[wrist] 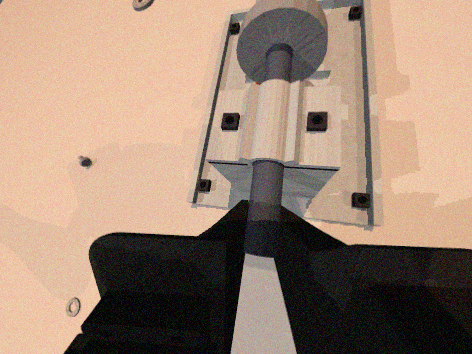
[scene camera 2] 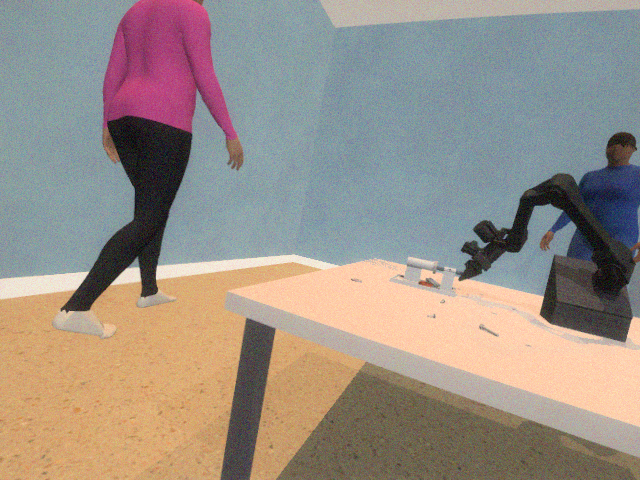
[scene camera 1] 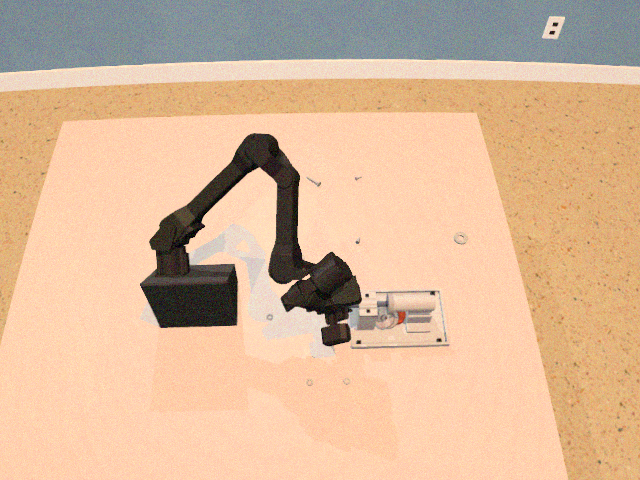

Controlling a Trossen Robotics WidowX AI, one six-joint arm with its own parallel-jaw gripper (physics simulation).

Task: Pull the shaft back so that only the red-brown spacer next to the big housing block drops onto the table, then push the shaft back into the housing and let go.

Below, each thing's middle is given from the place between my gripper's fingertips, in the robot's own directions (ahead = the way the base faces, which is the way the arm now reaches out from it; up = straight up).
Right now my hand is 5 cm short of the dark shaft (wrist: 262, 230), 3 cm below it and 1 cm to the left of it.
